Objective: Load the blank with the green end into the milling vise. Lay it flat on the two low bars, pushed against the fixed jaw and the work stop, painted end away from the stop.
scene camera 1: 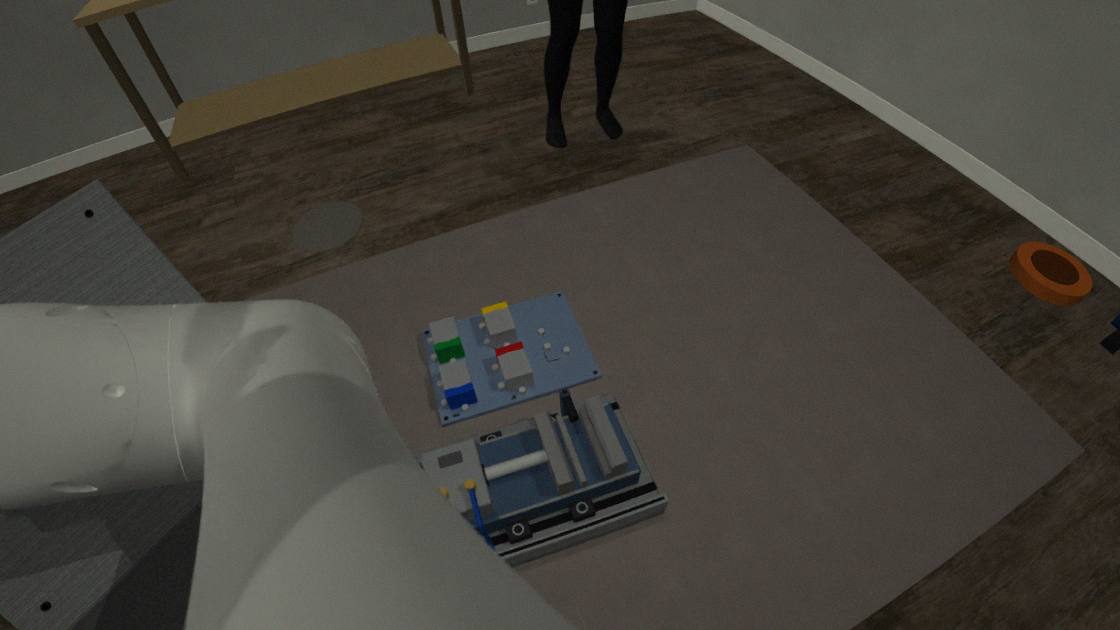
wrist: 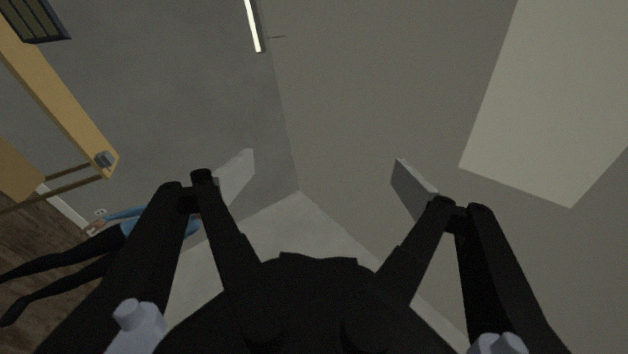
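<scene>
The blank with the green end (scene camera 1: 446,336) lies on the blue plate (scene camera 1: 579,344), at its left back corner in the scene view, with the green end toward the blue-ended blank. The milling vise (scene camera 1: 516,493) stands in front of the plate. Its fixed jaw (scene camera 1: 606,437) is at the right and its moving jaw (scene camera 1: 554,452) is left of it, with a gap between them. A dark upright post (scene camera 1: 568,405), perhaps the work stop, stands at the back of that gap. My gripper (wrist: 322,166) is open and empty, facing the walls and ceiling; it does not show in the scene view.
Blanks with yellow (scene camera 1: 498,322), red (scene camera 1: 515,366) and blue (scene camera 1: 457,382) ends lie among white pegs on the plate. My white arm covers the vise's left front part. Blue rods (scene camera 1: 478,513) with yellow tips stand at the vise. A person (scene camera 1: 557,70) stands near a wooden table (scene camera 1: 313,82).
</scene>
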